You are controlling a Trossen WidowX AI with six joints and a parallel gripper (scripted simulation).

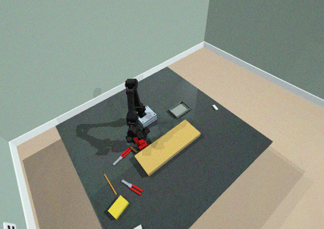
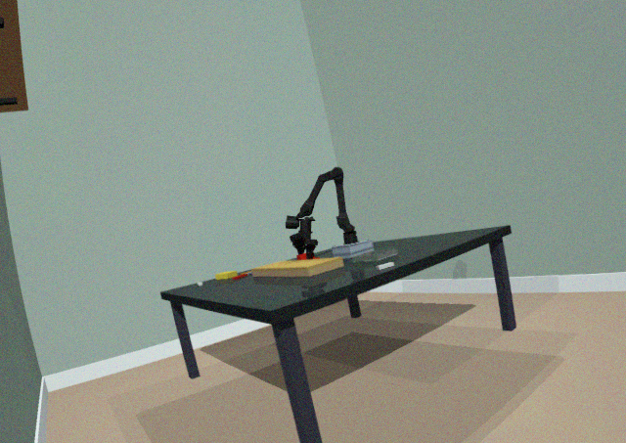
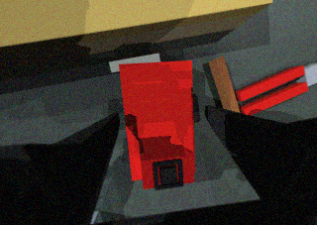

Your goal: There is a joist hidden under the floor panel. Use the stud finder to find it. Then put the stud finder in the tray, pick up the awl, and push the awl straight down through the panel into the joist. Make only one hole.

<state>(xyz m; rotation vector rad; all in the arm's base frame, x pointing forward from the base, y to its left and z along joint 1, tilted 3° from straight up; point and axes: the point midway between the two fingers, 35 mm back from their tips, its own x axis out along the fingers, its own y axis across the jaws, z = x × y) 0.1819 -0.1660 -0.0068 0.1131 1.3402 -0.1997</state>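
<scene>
The indicator window is 4 cm behind my gripper tip, 1 cm to the left of it and 3 cm above it. From my gripper tip the other things lie so: brown-handled awl (4 cm behind, 8 cm to the right, 2 cm below); then orange pencil (10 cm ahead, 35 cm to the right, 2 cm below); then red stud finder (3 cm behind, 1 cm to the left, 2 cm above).
</scene>
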